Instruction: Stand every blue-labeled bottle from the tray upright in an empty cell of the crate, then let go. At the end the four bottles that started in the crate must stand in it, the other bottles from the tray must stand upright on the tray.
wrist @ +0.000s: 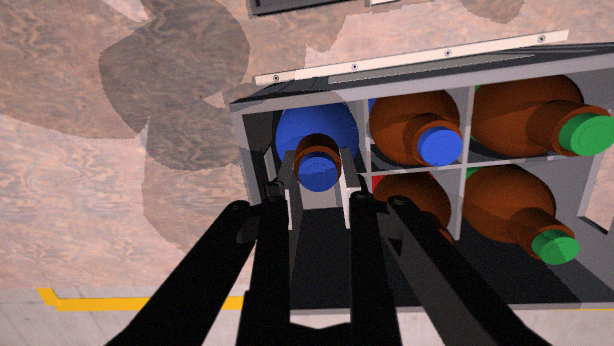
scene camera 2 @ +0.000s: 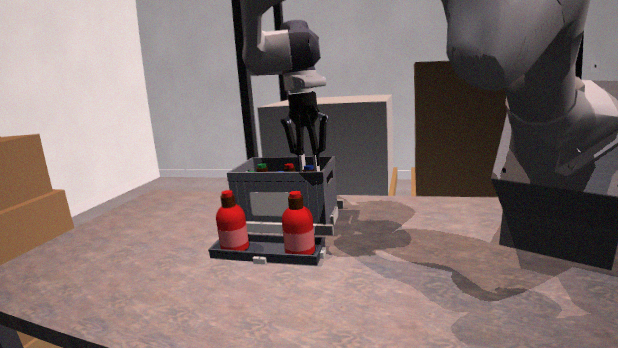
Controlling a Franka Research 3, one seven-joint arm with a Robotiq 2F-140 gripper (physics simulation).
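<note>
My gripper (scene camera 2: 309, 166) (wrist: 317, 165) is shut on the neck of a blue bottle with a blue cap (scene camera 2: 309, 168) (wrist: 318, 173). The bottle is upright inside a corner cell of the grey crate (scene camera 2: 240, 195) (wrist: 417, 82); its base is hidden. In the wrist view, a brown bottle with a blue cap (wrist: 413, 130) stands in the adjoining cell. Two brown bottles with green caps (wrist: 530, 117) (wrist: 510, 205) stand farther right, and a brown bottle (wrist: 412, 197) is partly hidden by the gripper. Two red bottles (scene camera 2: 232, 225) (scene camera 2: 298, 227) stand upright on the tray (scene camera 2: 265, 246).
The tray lies in front of the crate in the scene view. Light brackets (scene camera 2: 290, 228) (wrist: 400, 59) run along the crate's side. The crate's walls and dividers stand close around the fingers. Brown boxes (scene camera 2: 30, 215) are at the left, and a large grey box (scene camera 2: 345, 145) stands behind.
</note>
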